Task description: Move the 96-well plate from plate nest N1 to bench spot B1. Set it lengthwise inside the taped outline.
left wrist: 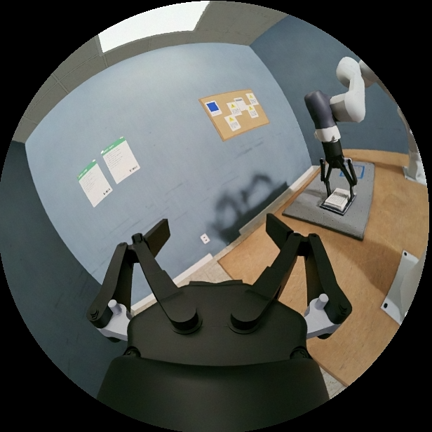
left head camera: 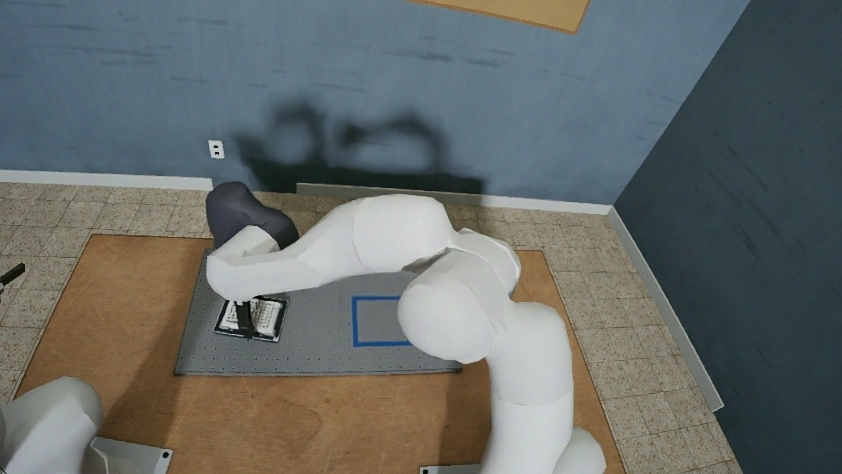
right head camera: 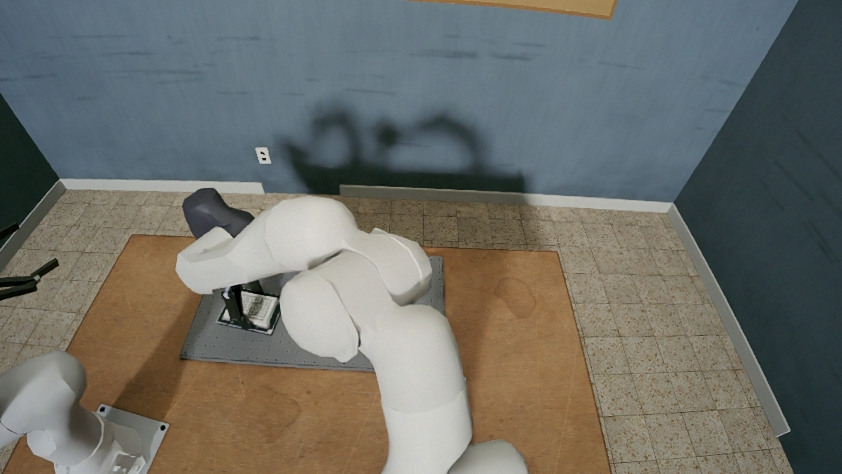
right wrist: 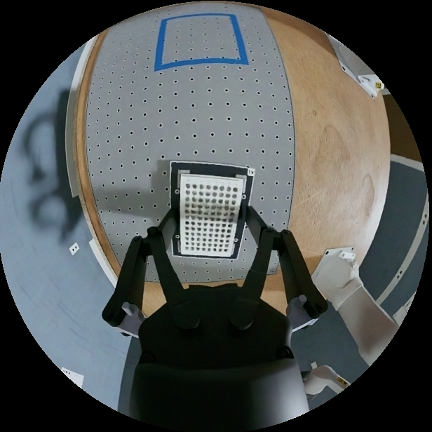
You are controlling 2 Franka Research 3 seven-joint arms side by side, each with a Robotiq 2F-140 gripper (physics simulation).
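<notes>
The white 96-well plate [left head camera: 269, 319] [right head camera: 263, 306] [left wrist: 338, 199] [right wrist: 210, 220] sits in the dark nest [right wrist: 247, 186] at the left of the board in the head views. My right gripper [left wrist: 339, 197] [right wrist: 210, 215] points down at the plate, open, with one finger beside each long side and nothing held. The head views partly hide its fingers behind the arm. The blue taped outline [left head camera: 355, 320] [right wrist: 202, 63] lies on the board, apart from the nest; my right arm covers its right part in the left head view and hides it in the right head view. My left gripper [left wrist: 216, 225] is open and empty, away from the board.
The grey perforated board [left head camera: 318, 360] [right head camera: 212, 348] [left wrist: 320, 216] [right wrist: 132, 100] lies on a wooden surface [left head camera: 294, 412] [right head camera: 506, 365]. My right arm [left head camera: 530, 359] [right head camera: 424, 365] arches over the board. My left arm's base plate [right head camera: 150, 432] stands at the lower left. A blue wall [left head camera: 353, 58] rises behind.
</notes>
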